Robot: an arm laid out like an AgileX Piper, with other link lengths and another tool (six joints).
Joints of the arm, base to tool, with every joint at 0 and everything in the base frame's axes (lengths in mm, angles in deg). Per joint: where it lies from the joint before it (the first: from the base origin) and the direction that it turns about. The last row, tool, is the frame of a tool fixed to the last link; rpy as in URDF.
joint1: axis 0 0 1 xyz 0 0 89.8
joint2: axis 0 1 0 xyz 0 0 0
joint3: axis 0 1 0 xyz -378.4 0 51.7
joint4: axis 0.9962 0 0.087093 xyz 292.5 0 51.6
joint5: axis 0 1 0 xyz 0 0 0
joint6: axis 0.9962 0 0.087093 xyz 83.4 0 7.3
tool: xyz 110.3 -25 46.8 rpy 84.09 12.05 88.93
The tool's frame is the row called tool.
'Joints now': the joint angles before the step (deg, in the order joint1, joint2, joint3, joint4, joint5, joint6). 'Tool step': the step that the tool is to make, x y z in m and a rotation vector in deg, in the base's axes. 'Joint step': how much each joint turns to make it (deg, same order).
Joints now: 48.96 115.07 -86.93 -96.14 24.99 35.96
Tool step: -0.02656 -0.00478 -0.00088 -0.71 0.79 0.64
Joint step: 1.80 -3.18 4.87 -0.48 1.06 1.20
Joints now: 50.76 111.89 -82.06 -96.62 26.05 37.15
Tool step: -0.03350 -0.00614 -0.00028 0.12 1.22 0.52
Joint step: 2.56 -3.81 5.59 -0.09 1.51 2.14
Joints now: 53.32 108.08 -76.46 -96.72 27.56 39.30
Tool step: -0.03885 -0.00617 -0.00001 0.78 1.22 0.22
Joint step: 3.57 -3.95 5.72 0.22 2.49 2.98
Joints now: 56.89 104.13 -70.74 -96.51 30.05 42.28
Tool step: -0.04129 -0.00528 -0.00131 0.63 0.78 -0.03
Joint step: 4.59 -3.52 5.27 0.72 3.72 2.83
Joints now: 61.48 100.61 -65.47 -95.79 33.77 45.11
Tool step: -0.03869 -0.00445 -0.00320 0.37 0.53 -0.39
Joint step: 5.07 -2.62 4.22 1.56 4.49 2.23
